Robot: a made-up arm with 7 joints. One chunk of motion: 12 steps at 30 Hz.
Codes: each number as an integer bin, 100 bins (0 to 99) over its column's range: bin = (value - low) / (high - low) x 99, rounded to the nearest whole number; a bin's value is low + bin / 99 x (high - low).
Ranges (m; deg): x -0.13..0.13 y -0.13..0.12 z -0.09..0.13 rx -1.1..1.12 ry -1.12..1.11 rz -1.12..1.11
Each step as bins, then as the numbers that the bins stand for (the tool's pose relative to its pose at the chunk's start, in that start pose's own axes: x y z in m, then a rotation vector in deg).
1 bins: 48 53 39 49 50 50
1 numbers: -0.0039 0.0038 -0.0033 0.00 0.01 0.01
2 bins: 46 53 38 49 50 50
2 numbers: -0.0092 0.0038 -0.0056 0.00 0.01 0.01
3 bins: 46 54 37 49 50 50
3 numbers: -0.0092 0.0064 -0.0078 0.00 0.01 0.01
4 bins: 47 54 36 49 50 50
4 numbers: -0.0066 0.0064 -0.0100 0.00 0.01 0.01
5 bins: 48 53 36 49 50 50
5 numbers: -0.0039 0.0038 -0.0100 0.00 0.01 0.01
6 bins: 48 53 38 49 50 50
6 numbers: -0.0039 0.0038 -0.0056 0.00 0.01 0.01
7 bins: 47 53 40 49 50 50
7 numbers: -0.0066 0.0038 -0.0011 0.00 0.01 0.01
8 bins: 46 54 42 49 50 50
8 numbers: -0.0092 0.0064 0.0033 0.00 0.01 0.01
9 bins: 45 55 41 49 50 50
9 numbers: -0.0118 0.0089 0.0011 0.00 0.01 0.01
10 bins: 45 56 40 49 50 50
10 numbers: -0.0118 0.0114 -0.0011 0.00 0.01 0.01
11 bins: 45 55 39 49 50 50
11 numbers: -0.0118 0.0089 -0.0033 0.00 0.01 0.01
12 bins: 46 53 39 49 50 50
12 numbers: -0.0092 0.0038 -0.0033 0.00 0.01 0.01
